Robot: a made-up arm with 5 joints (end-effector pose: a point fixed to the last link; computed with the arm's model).
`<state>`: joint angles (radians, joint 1 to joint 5).
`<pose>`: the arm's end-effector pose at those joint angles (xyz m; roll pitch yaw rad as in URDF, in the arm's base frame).
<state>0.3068 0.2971 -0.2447 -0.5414 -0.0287</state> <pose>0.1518 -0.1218 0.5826 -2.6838 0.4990 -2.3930</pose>
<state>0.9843 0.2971 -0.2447 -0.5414 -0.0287</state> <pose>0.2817 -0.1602 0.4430 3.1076 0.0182 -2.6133</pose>
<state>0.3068 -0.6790 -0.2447 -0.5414 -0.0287</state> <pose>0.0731 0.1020 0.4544 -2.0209 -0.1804 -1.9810</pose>
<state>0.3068 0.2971 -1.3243 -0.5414 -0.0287</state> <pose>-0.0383 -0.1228 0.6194 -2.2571 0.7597 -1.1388</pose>
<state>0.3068 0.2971 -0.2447 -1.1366 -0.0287</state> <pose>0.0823 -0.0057 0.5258 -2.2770 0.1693 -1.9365</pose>
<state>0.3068 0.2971 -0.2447 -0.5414 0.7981</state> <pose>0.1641 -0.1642 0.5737 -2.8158 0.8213 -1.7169</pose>
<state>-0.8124 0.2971 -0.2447 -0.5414 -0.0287</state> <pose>-0.1545 -0.0771 0.5551 -1.3162 0.7060 -1.3667</pose>
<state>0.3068 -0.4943 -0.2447 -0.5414 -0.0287</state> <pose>0.0905 0.0722 0.4947 -2.1229 -0.0350 -2.0221</pose>
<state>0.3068 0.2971 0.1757 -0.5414 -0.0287</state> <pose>0.2047 -0.1712 0.5519 -2.7045 0.3267 -2.7848</pose>
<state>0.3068 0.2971 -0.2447 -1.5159 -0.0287</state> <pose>0.0284 0.0353 0.4600 -2.1119 -0.1077 -1.7303</pose>
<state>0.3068 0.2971 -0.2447 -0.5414 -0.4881</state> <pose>0.1595 -0.0976 0.5810 -2.5286 0.3696 -2.7458</pose>
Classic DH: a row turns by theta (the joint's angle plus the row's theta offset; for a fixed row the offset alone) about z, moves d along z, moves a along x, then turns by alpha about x. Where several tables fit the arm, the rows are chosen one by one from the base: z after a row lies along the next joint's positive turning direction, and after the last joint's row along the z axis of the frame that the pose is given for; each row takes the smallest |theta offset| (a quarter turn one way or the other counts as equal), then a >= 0, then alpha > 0; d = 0 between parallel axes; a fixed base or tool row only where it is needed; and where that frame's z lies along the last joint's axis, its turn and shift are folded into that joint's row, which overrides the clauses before.
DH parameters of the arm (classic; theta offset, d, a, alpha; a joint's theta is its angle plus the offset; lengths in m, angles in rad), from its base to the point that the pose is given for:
base (fixed): -0.1564 0.3074 0.0363 -1.6966
joint 1: 1.5221 -0.1533 0.0014 1.2146
joint 2: -1.4203 -0.0112 0.0245 -1.4184
joint 3: 0.2797 -0.0746 -0.0028 1.1377
joint 4: 0.2582 0.1196 -0.0713 1.7269
joint 5: -0.2706 0.2168 -0.0002 -2.0474
tool (fixed): 0.8337 -0.063 0 0

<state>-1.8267 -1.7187 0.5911 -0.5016 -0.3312</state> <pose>0.0367 0.1526 0.3261 1.5434 0.4299 -1.2465</pose>
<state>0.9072 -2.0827 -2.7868 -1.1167 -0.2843</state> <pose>-0.0415 -0.0409 0.6077 3.0914 1.1827 0.6261</pose>
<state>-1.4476 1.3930 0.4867 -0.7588 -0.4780</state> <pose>-0.0498 -0.2665 0.5929 -2.9655 1.3837 -2.8512</pose>
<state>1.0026 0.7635 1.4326 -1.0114 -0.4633</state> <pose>0.1354 -0.3463 0.1340 -1.1835 -1.0599 1.4706</pose>
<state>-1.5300 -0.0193 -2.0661 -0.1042 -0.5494</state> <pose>-0.2600 -0.1297 0.1526 -1.2418 -0.7377 -0.9649</pose>
